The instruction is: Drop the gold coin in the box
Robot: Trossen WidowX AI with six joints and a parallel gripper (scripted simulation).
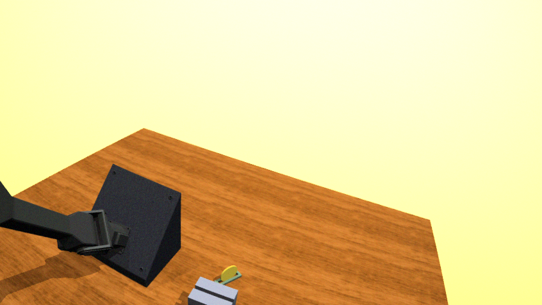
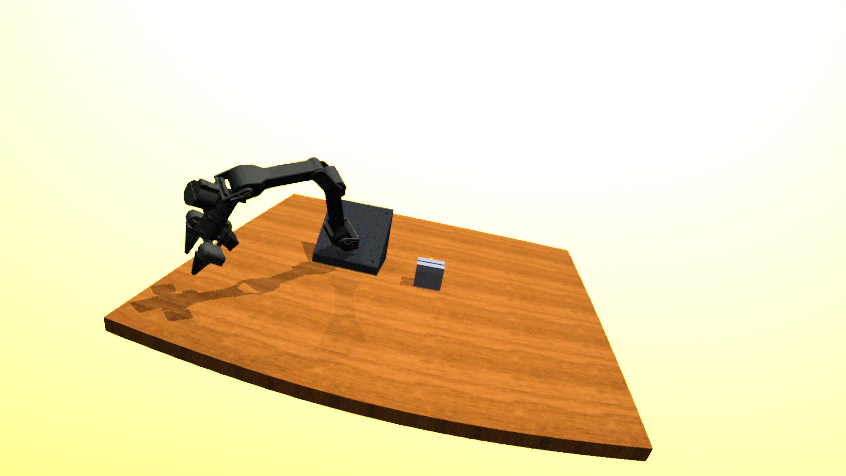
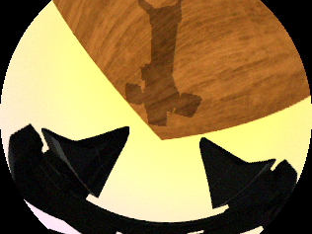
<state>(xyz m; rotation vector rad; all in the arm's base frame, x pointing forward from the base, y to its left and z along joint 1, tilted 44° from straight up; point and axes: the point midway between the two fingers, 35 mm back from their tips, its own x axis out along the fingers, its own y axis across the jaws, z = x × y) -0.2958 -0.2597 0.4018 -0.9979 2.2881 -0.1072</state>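
My gripper tip is now 59 cm short of the gold coin, 53 cm to the right of it and 10 cm above it.
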